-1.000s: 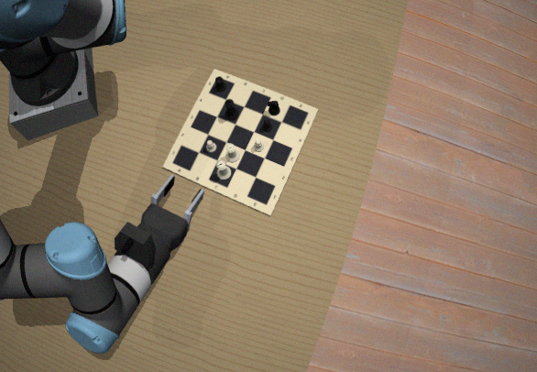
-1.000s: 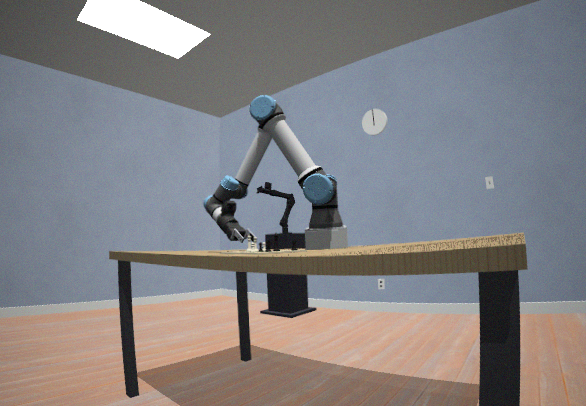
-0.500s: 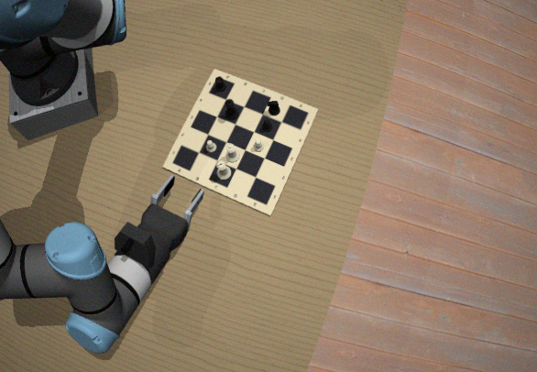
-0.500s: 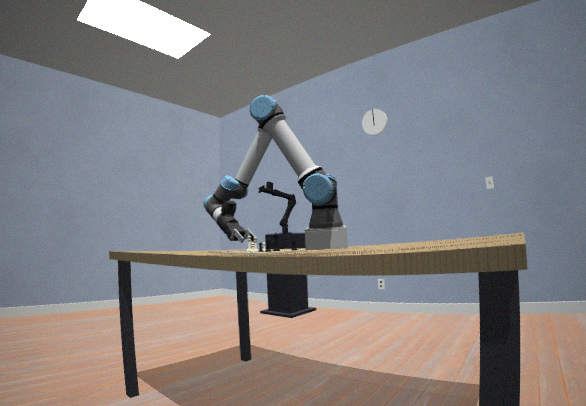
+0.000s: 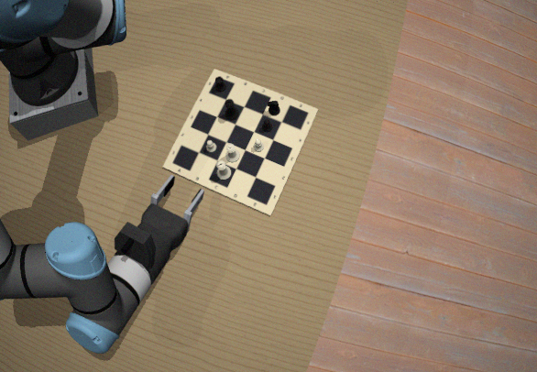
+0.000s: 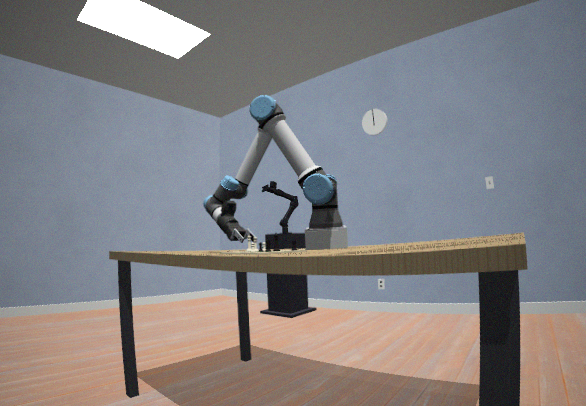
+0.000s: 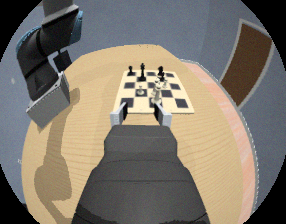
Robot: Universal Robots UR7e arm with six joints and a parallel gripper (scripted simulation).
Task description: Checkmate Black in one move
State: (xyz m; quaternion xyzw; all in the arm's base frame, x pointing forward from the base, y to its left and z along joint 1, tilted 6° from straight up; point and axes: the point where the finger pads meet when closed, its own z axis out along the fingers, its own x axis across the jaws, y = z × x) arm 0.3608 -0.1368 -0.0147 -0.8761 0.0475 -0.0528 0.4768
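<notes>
The chessboard is 6 cm ahead of my hand, 14 cm to the left of it and 6 cm below it. From my hand the other things lie so: dark chess piece 3 cm ahead, 18 cm to the left, 2 cm below.
</notes>
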